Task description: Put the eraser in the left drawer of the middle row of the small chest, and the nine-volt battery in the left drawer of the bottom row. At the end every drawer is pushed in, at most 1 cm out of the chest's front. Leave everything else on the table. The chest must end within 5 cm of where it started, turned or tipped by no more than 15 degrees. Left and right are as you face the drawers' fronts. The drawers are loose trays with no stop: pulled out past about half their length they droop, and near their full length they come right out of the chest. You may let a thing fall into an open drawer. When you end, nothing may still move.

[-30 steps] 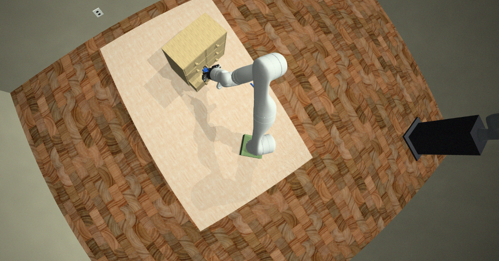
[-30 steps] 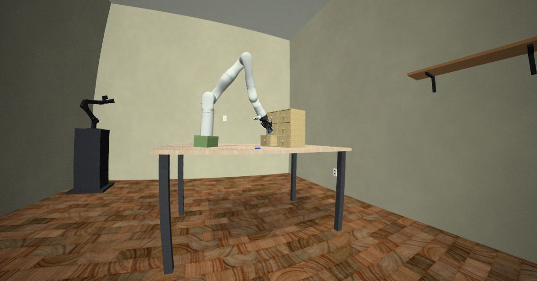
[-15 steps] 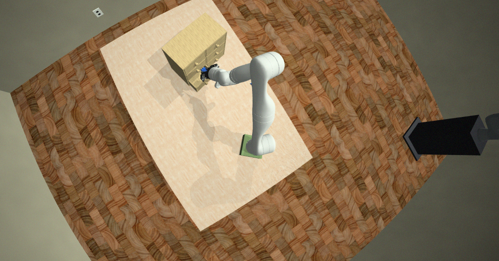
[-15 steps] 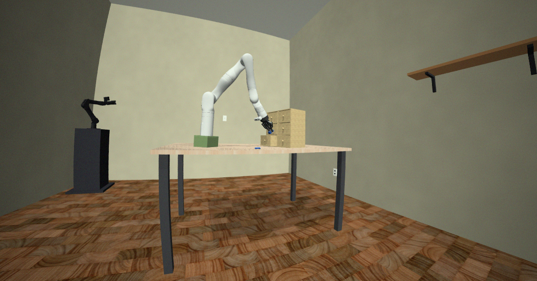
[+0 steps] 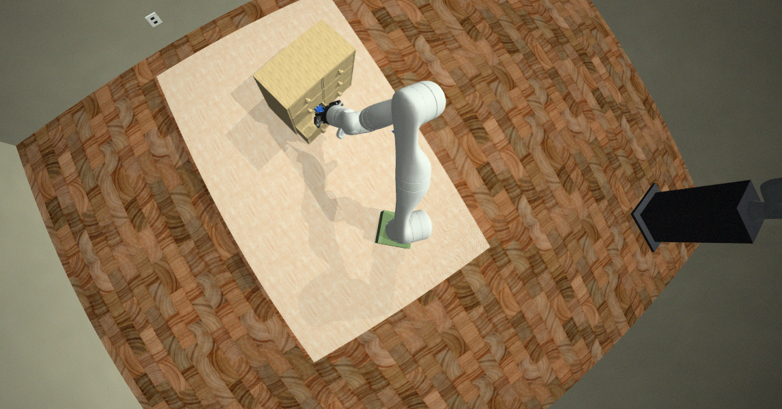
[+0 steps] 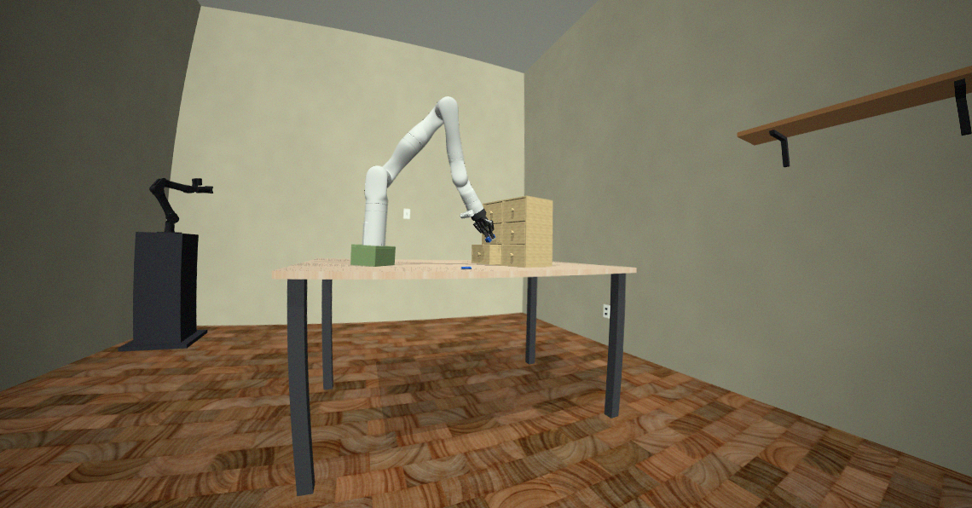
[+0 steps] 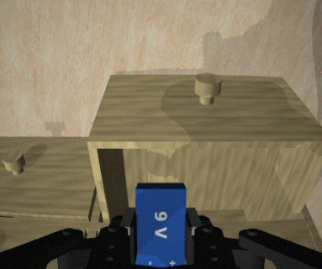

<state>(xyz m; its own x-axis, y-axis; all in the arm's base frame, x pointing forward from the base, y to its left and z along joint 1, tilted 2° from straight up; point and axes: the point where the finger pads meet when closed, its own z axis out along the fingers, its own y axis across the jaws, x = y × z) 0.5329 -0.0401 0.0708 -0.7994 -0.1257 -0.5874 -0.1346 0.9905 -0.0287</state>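
Now: hand 1 cm short of the blue nine-volt battery. The rest, counted from my hand: red eraser: 15 cm ahead, 3 cm to the left, 2 cm below; then thin blue stick: 23 cm behind, 22 cm to the right, 14 cm below.
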